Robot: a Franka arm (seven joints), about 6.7 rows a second.
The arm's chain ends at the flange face. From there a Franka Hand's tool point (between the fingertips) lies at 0.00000 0.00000 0.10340 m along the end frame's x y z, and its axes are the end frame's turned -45 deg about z.
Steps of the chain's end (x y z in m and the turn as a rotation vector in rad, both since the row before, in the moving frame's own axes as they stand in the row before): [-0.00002 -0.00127 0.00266 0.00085 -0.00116 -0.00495]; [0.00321 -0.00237 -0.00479 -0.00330 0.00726 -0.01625]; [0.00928 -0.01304 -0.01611 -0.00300 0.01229 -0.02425]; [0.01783 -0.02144 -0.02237 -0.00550 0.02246 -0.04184]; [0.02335 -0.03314 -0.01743 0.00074 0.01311 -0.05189]
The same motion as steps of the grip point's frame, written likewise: [0.00086 -0.00106 0.00266 0.00142 -0.00022 -0.00495]; [0.00424 0.00136 -0.00479 -0.00747 0.00280 -0.01625]; [0.01648 -0.00155 -0.01612 -0.01081 0.00657 -0.02425]; [0.02905 -0.00054 -0.02240 -0.01977 0.01199 -0.04184]; [0.04098 -0.00604 -0.01744 -0.00875 0.00979 -0.05189]
